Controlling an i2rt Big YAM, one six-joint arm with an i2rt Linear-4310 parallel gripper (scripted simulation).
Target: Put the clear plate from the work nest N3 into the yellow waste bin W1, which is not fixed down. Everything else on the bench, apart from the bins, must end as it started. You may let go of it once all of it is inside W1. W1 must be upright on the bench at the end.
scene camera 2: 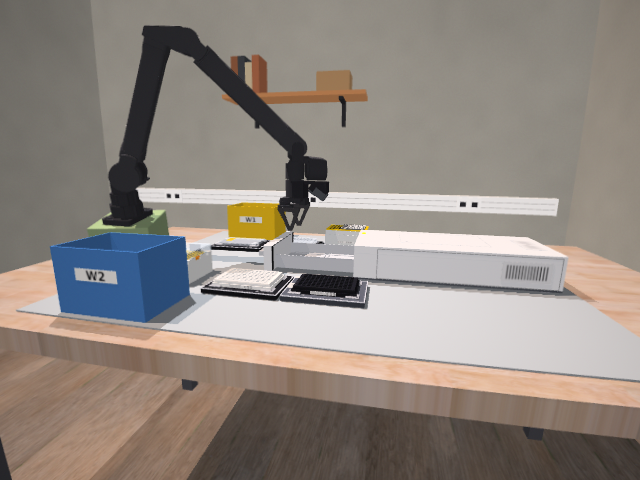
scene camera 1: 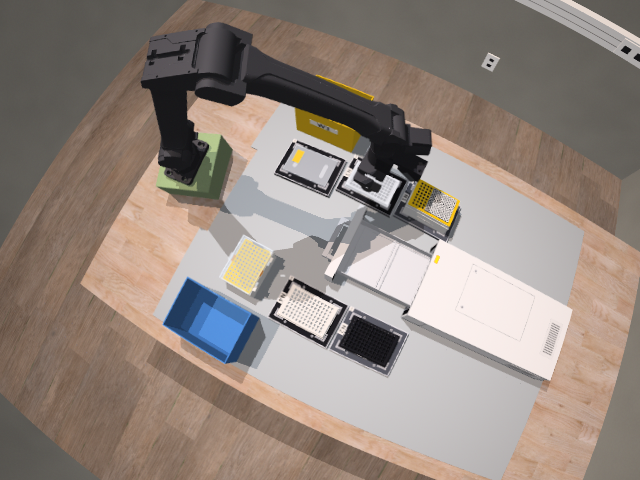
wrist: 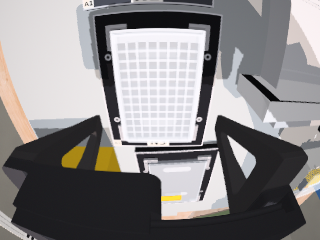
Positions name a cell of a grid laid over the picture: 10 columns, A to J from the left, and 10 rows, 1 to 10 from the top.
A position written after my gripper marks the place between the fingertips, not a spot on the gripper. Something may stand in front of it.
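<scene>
Scene camera 1 shows me my gripper (scene camera 1: F4), along with a yellow bin W1 (scene camera 1: F3), and I can see the yellow bin W1 in the wrist view (wrist: D7) too. There's a clear plate (scene camera 1: G4), and the clear plate also shows in the wrist view (wrist: E5). Then there's a black plate (scene camera 1: F8); you'd find the black plate in scene camera 2 (scene camera 2: F6) as well, but in the wrist view the black plate is out of frame.
</scene>
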